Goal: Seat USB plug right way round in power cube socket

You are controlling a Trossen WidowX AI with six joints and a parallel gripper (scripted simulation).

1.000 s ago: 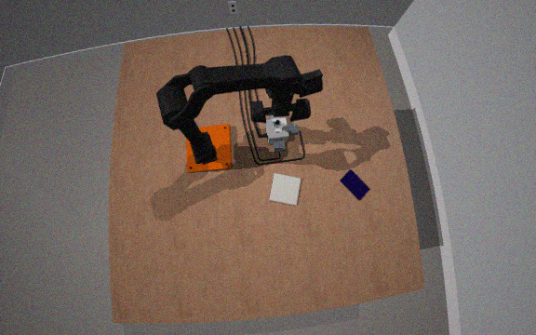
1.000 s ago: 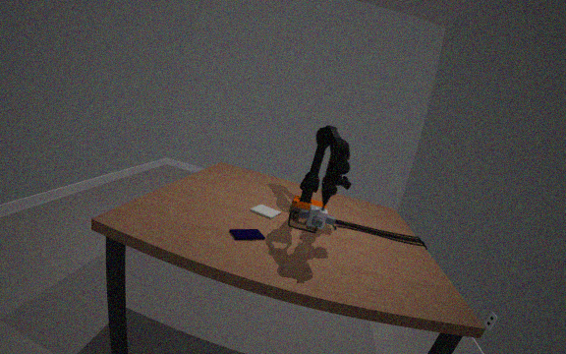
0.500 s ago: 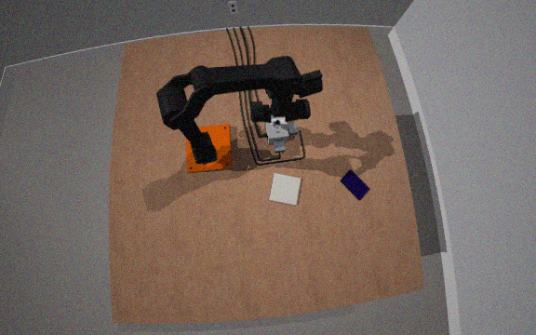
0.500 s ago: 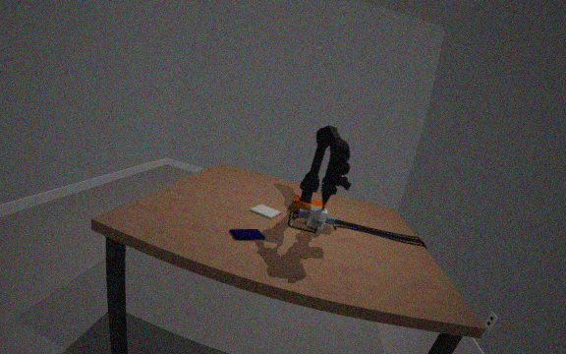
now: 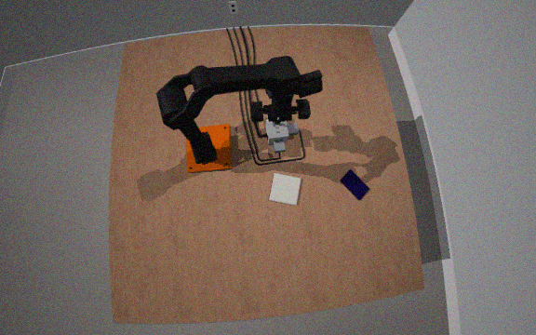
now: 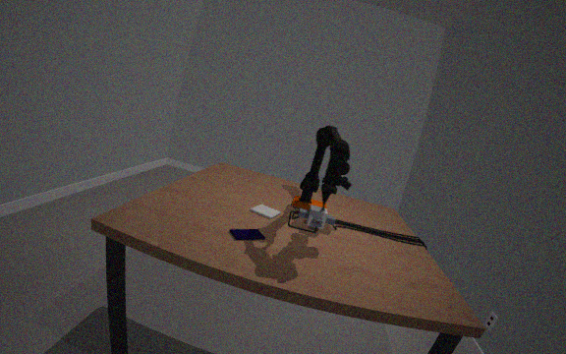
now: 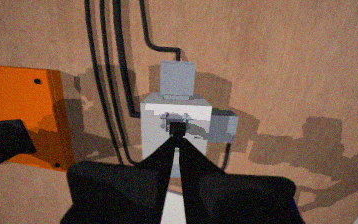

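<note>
The dark USB plug lies 20 mm below my gripper tip. Also, from my gripper tip: flat white block 40 mm behind, 240 mm to the right, 100 mm below; dark blue block 240 mm ahead, 310 mm to the right, 100 mm below.
</note>
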